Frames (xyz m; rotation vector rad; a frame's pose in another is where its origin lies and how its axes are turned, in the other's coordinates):
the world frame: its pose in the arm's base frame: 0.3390 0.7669 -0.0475 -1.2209 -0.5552 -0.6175
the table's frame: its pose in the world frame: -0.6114 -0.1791 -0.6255 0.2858 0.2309 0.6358
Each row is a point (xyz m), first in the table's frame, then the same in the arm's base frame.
Working: the table's frame: its pose in the arm's base frame: -0.1840 0.2054 -0.5040 -0.9634 -0.0397 -0.1254

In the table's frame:
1: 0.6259 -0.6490 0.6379
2: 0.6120 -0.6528 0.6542
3: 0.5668 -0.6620 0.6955
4: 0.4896 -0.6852 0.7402
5: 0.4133 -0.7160 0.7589
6: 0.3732 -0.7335 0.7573
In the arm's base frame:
1: 0.3703 0.3074 0.4459
2: 0.3564 0.3198 0.4570
3: 0.3114 0.3526 0.4841
4: 0.2329 0.3830 0.5216
5: 0.1538 0.3878 0.5506
6: 0.1118 0.3802 0.5604

